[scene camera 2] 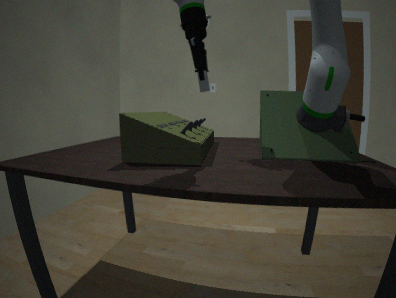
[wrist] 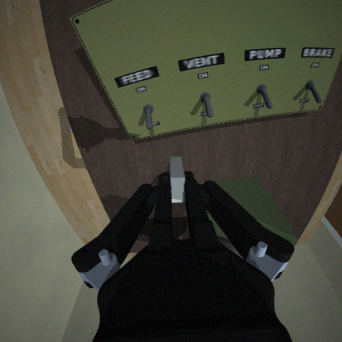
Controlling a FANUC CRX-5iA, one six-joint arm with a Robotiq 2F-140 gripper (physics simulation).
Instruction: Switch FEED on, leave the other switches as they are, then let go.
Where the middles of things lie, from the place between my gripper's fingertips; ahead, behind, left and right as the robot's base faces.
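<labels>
The switch box (scene camera 2: 148, 137) is 160 mm ahead of my hand and 100 mm to the right of it, and it's 150 mm below it too.
</labels>
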